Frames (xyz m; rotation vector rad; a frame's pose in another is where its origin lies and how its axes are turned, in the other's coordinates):
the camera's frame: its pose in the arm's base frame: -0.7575 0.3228 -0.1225 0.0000 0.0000 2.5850
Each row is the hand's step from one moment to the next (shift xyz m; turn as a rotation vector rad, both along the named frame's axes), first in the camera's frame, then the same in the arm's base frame.
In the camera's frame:
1: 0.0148 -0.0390 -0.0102 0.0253 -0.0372 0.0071
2: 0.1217 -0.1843 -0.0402 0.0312 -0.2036 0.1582
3: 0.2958 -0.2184 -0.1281 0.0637 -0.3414 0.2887
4: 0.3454 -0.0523 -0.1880 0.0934 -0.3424 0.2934
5: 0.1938 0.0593 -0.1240 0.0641 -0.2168 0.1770
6: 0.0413 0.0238 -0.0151 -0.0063 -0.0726 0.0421
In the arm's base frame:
1: 0.0080 0.0409 -0.0102 -0.0018 0.0450 0.0071
2: -0.0060 0.2208 -0.0402 0.0811 0.1894 0.1582
3: -0.1358 0.3417 -0.1281 0.1263 0.3235 0.2887
4: -0.2656 0.2269 -0.1880 0.1016 0.3401 0.2934
5: -0.1959 0.0520 -0.1240 0.0601 0.2179 0.1770
6: -0.0476 0.0016 -0.0151 0.0437 0.0583 0.0421

